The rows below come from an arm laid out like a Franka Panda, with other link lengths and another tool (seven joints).
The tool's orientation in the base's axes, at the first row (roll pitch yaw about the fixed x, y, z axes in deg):
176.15, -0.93, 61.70
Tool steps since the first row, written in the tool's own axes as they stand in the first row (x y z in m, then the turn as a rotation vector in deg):
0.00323, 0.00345, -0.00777, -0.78, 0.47, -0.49
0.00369, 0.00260, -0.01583, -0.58, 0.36, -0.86
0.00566, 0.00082, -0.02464, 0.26, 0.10, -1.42
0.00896, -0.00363, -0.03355, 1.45, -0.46, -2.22
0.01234, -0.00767, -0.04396, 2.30, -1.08, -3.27
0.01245, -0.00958, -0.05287, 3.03, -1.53, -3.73
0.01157, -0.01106, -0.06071, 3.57, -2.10, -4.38
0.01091, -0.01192, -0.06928, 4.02, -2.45, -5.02
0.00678, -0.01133, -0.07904, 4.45, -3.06, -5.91
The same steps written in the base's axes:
0.00404, 0.00134, 0.00804, 0.01, -0.90, 0.51
0.00297, 0.00229, 0.01603, -0.02, -0.67, 0.87
0.00176, 0.00503, 0.02473, 0.12, 0.21, 1.43
-0.00118, 0.01020, 0.03337, 0.14, 1.53, 2.21
-0.00382, 0.01527, 0.04354, -0.08, 2.59, 3.23
-0.00604, 0.01643, 0.05230, -0.16, 3.46, 3.67
-0.00828, 0.01649, 0.06001, -0.44, 4.22, 4.29
-0.00992, 0.01647, 0.06849, -0.58, 4.79, 4.91
-0.01201, 0.01273, 0.07820, -0.97, 5.47, 5.76

